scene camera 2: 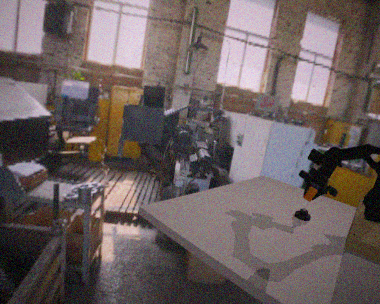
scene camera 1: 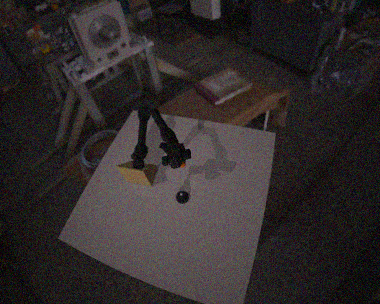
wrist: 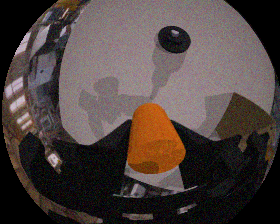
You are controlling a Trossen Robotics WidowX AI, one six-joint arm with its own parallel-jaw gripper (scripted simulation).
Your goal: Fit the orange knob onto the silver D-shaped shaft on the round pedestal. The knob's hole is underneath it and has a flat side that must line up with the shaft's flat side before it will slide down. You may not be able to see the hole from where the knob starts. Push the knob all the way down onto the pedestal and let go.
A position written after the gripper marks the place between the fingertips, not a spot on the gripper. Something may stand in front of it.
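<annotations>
There's an orange knob (wrist: 154, 147) here, and it's being carried by the gripper (wrist: 150, 123).
</annotations>
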